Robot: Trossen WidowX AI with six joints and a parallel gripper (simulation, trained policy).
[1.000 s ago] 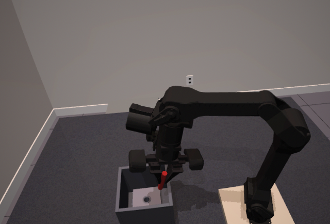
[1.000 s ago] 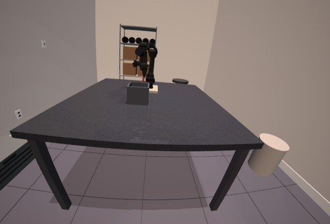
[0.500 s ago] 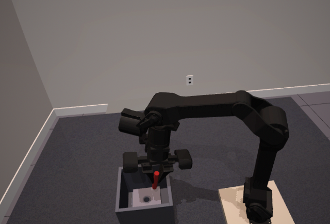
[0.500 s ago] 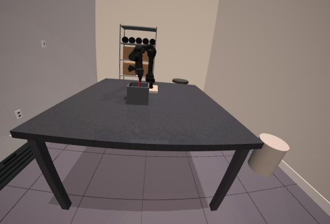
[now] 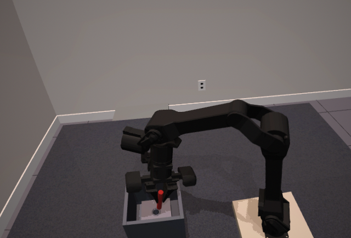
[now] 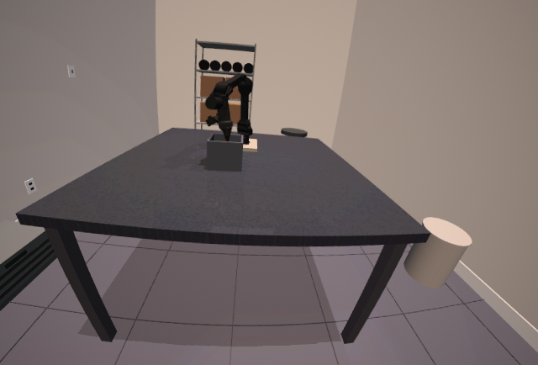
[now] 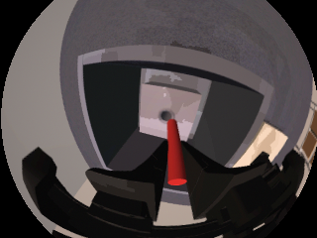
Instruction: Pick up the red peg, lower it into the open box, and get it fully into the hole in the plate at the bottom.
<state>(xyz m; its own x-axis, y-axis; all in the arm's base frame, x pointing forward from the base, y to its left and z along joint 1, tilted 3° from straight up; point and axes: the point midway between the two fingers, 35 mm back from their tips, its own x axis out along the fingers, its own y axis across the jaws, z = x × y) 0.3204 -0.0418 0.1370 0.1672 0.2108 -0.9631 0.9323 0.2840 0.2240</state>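
My gripper tip is now right at the red peg. Also, from my gripper tip: light plate: 20 mm ahead, 70 mm below.
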